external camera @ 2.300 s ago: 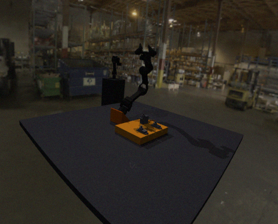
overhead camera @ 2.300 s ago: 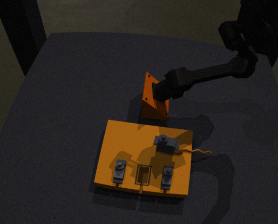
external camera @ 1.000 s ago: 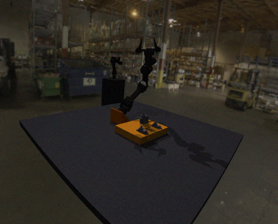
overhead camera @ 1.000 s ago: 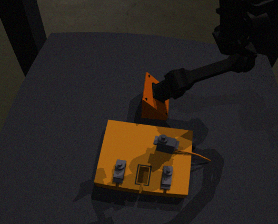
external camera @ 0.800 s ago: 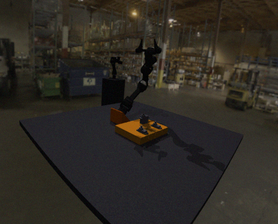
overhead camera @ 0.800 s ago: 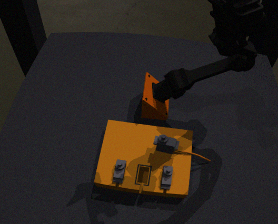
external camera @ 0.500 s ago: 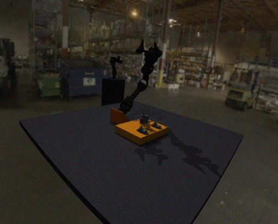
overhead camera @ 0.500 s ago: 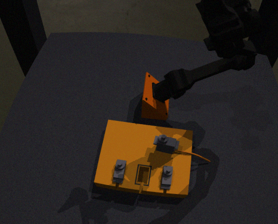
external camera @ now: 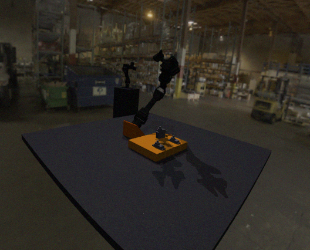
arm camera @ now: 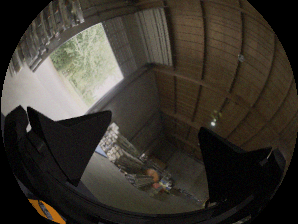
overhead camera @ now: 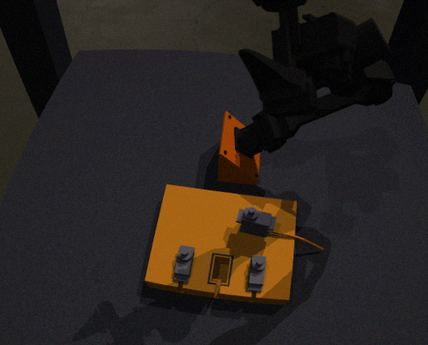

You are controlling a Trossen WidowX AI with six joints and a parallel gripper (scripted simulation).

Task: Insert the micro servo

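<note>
My gripper tip is 3 cm past the orange deck, 1 cm to the right of it and 55 cm above it.
</note>
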